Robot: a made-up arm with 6 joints. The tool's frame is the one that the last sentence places. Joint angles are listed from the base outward.
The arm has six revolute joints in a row. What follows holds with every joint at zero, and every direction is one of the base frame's.
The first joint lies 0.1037 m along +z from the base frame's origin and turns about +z.
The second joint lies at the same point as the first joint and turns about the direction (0.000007, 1, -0.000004).
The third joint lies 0.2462 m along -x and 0.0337 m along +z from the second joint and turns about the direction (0.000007, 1, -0.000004).
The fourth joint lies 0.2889 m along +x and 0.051 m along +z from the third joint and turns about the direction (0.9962, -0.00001, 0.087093).
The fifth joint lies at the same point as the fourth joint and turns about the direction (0.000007, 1, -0.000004).
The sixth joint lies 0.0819 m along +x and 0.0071 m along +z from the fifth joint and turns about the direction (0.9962, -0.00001, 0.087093).
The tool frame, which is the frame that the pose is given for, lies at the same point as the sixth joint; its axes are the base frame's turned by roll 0, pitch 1.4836 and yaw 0 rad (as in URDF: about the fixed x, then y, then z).
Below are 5 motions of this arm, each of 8 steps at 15 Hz.
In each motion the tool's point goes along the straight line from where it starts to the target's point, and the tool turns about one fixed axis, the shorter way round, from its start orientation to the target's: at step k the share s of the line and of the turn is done. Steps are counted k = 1, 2, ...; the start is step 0. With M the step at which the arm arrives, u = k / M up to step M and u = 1 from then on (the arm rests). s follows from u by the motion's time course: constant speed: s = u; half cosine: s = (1 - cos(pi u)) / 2; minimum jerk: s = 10 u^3 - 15 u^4 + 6 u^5.
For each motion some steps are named. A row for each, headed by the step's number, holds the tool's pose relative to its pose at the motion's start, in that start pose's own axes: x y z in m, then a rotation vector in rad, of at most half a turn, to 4 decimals.
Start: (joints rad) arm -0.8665 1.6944 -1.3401 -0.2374 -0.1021 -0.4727
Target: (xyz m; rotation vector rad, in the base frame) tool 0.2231 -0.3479 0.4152 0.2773 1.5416 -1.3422
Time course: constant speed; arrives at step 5
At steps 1, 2, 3, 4, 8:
1: -0.0127 -0.0256 -0.0096 0.0654 -0.0292 0.0113
2: -0.0254 -0.0513 -0.0192 0.1309 -0.0584 0.0226
3: -0.0380 -0.0769 -0.0287 0.1963 -0.0876 0.0339
4: -0.0507 -0.1026 -0.0383 0.2617 -0.1168 0.0452
8: -0.0634 -0.1282 -0.0479 0.3271 -0.1460 0.0565

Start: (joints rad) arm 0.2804 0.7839 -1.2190 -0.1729 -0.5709 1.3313
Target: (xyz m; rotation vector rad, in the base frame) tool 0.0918 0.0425 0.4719 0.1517 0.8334 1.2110
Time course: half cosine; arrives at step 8
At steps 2, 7, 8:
2: 0.0024 -0.0002 -0.0108 0.0358 0.0256 -0.0295
7: 0.0159 -0.0015 -0.0711 0.2354 0.1683 -0.1937
8: 0.0165 -0.0016 -0.0739 0.2447 0.1749 -0.2014

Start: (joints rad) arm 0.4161 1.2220 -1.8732 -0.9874 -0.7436 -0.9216
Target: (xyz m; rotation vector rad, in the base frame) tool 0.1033 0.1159 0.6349 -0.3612 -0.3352 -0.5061
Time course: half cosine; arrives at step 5
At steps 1, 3, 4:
1: -0.0009 -0.0032 0.0008 0.0350 0.0031 0.0593
3: -0.0063 -0.0216 0.0056 0.2400 0.0211 0.4065
4: -0.0087 -0.0299 0.0078 0.3316 0.0292 0.5618

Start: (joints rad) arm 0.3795 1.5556 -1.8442 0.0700 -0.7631 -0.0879
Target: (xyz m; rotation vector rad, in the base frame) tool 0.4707 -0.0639 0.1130 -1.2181 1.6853 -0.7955
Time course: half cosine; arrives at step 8
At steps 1, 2, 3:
1: 0.0104 -0.0090 -0.0135 -0.0259 0.0586 -0.0428
2: 0.0401 -0.0347 -0.0519 -0.0996 0.2254 -0.1646
3: 0.0844 -0.0732 -0.1093 -0.2099 0.4751 -0.3470

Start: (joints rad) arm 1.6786 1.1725 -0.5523 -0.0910 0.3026 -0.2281
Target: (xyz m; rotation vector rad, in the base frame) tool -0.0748 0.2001 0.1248 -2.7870 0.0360 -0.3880
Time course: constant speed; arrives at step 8
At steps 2, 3, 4, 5, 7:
2: 0.0093 0.0174 -0.0027 -0.0438 0.1286 -0.3037
3: 0.0140 0.0262 -0.0040 -0.0658 0.1929 -0.4556
4: 0.0187 0.0349 -0.0053 -0.0877 0.2572 -0.6074
5: 0.0233 0.0436 -0.0067 -0.1096 0.3215 -0.7593
7: 0.0327 0.0611 -0.0093 -0.1534 0.4501 -1.0630

